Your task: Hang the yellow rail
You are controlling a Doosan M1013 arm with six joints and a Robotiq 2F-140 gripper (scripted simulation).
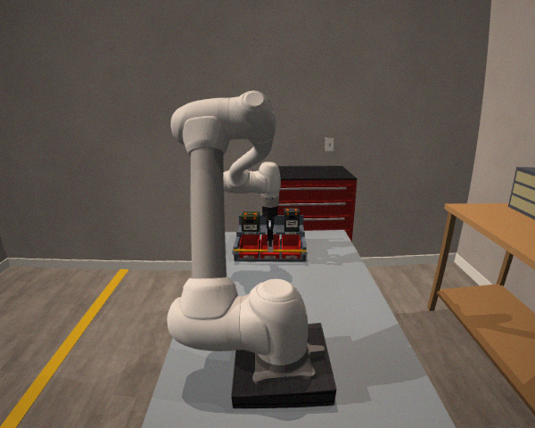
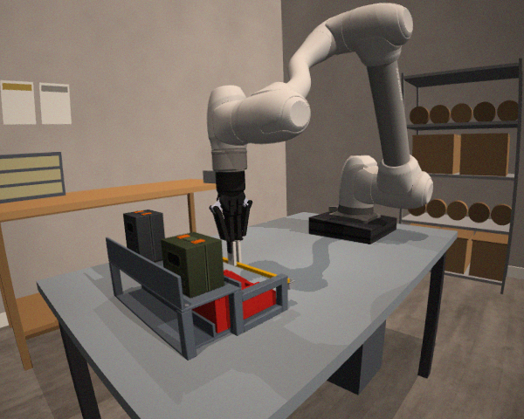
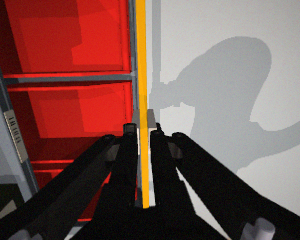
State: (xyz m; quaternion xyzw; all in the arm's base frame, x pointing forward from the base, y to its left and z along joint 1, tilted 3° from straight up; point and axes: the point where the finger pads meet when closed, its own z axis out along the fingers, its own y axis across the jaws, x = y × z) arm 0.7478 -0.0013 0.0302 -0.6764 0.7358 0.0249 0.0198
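My hand is 30 mm above the yellow rail. Also, from my hand: green box 210 mm ahead, 100 mm to the left, 50 mm above; then dark box 190 mm ahead, 130 mm to the right, 60 mm above.
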